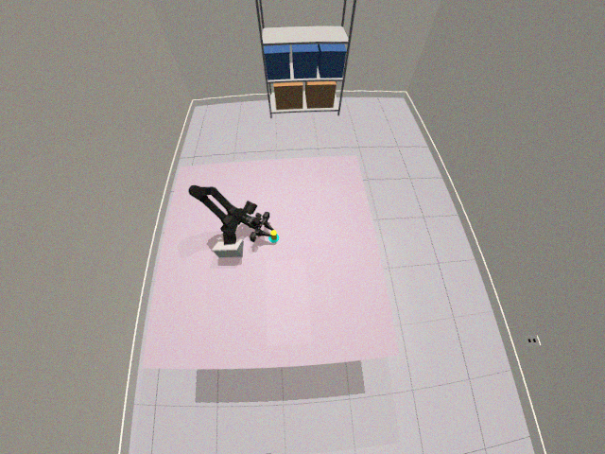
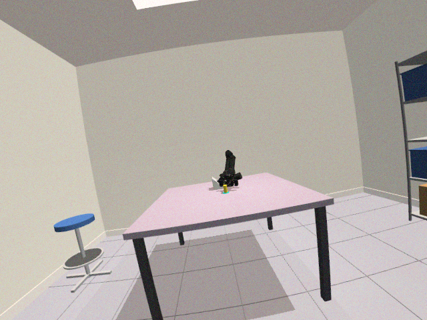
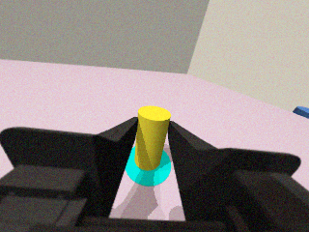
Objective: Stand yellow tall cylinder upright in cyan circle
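My gripper tip is now 2 cm above the yellow tall cylinder. Round my gripper tip: cyan circle (6 cm below).
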